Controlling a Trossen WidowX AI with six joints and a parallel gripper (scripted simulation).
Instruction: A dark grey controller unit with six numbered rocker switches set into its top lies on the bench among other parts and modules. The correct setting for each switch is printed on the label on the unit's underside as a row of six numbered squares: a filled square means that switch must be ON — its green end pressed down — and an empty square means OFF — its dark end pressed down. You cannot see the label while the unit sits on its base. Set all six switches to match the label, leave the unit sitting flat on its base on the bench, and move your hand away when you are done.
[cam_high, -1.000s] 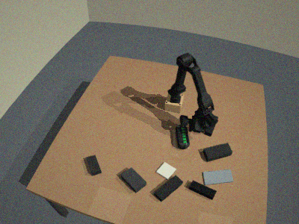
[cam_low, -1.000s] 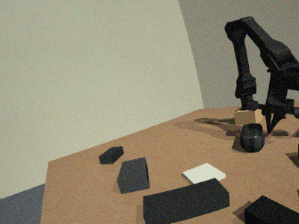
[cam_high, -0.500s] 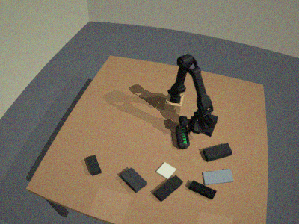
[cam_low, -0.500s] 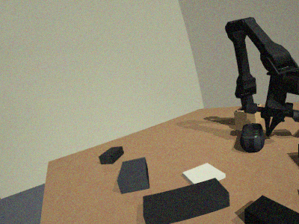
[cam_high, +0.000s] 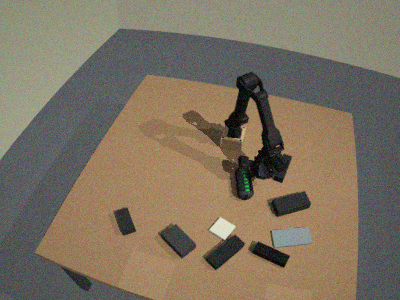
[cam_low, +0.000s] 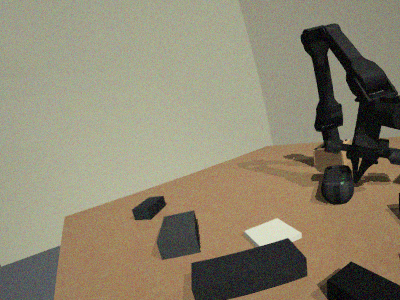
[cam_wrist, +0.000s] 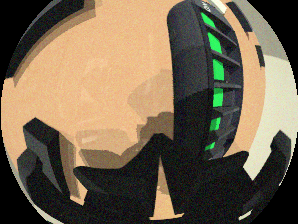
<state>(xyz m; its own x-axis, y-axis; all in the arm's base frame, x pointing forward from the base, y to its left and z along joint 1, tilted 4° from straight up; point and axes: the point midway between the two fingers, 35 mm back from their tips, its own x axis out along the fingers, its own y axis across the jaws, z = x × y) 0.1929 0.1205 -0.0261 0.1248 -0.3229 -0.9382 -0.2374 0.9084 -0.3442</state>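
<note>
Now: the white tile 290 mm ahead of my gripper tip and 80 mm to the right of it. The rest, counted from my gripper tip: slim dark block: 80 mm behind, 140 mm to the left, 10 mm above; grey plate: 280 mm ahead, 210 mm to the left.
</note>
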